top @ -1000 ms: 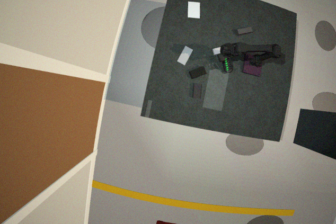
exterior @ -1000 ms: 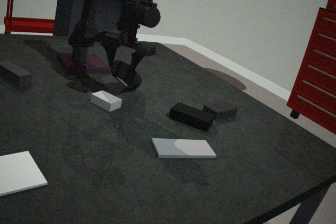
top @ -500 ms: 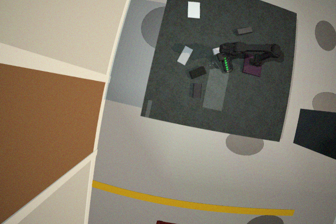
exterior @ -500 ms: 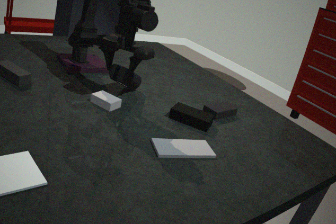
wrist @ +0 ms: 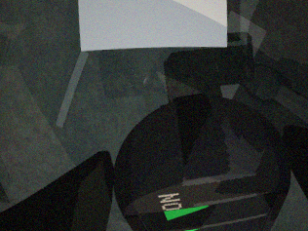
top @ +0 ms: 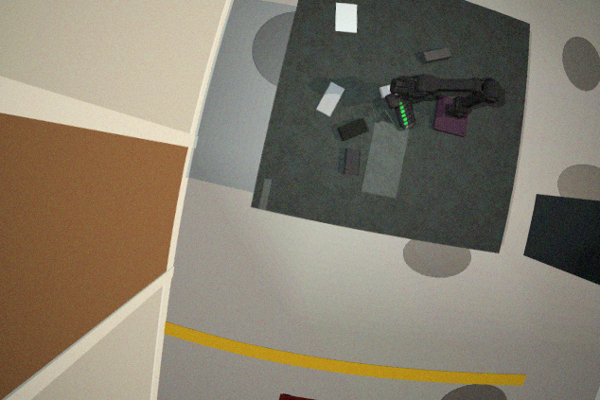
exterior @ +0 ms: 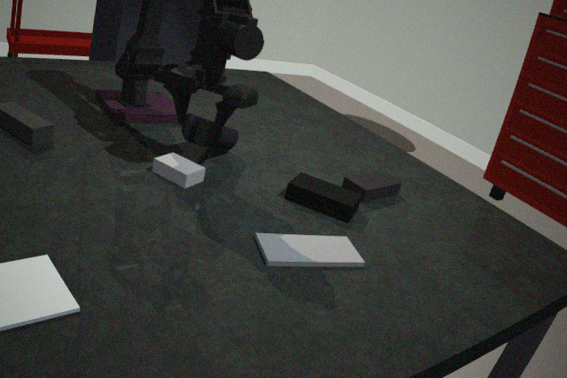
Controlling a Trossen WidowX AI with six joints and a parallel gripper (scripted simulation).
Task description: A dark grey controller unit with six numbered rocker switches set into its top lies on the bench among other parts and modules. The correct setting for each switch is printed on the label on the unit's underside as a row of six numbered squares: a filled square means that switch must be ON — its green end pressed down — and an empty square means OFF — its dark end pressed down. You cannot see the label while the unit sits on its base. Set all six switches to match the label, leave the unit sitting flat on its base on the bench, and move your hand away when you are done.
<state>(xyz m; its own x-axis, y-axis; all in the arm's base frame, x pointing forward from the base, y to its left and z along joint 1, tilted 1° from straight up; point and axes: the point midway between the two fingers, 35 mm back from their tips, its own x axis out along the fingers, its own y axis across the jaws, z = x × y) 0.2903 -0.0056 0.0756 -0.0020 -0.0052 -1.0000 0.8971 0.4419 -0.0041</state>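
Right now the light grey block is 6 cm below my gripper tip, 5 cm to the right of it and 4 cm ahead of it. From my gripper tip the other things lie so: dark block: 20 cm ahead, 15 cm to the left, 5 cm below; dark grey block: 27 cm to the right, 20 cm behind, 5 cm below; white sheet: 41 cm to the right, 26 cm ahead, 7 cm below.
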